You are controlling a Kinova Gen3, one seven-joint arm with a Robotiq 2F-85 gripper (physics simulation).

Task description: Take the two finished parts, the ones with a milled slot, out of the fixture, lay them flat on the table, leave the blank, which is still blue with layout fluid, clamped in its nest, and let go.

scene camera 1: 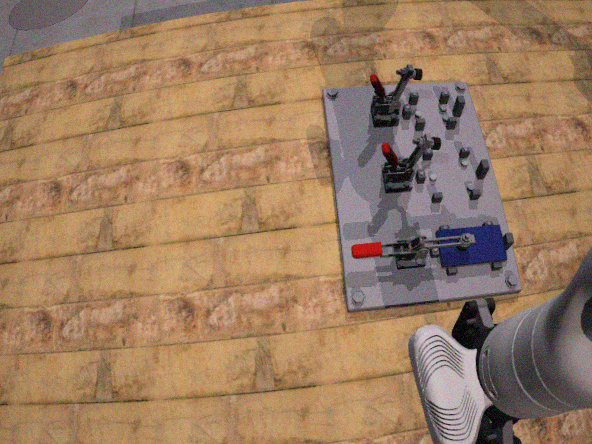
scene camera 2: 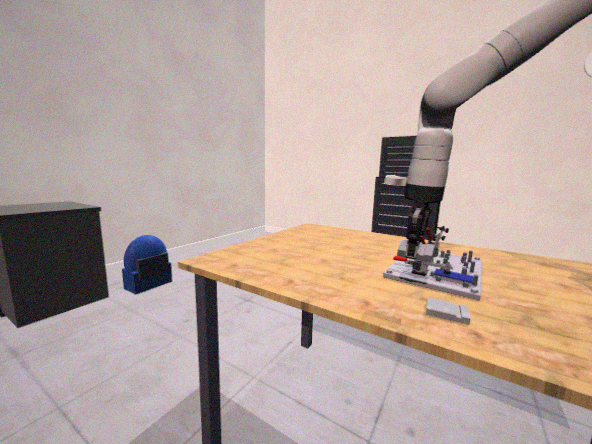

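Observation:
The grey fixture plate lies on the wooden table. Its two rear nests are empty, and their toggle clamps stand open with the red handles up. The blue blank sits in the front nest under a closed clamp. One grey slotted part lies flat on the table in front of the plate. My gripper is shut on a second grey part and holds it low, by the near left end of the plate. In scene camera 1 my arm hides both parts.
The table's front edge runs close below the lying part. A dark slatted cabinet stands behind the table. A black cabinet and a blue object are on the floor at the left.

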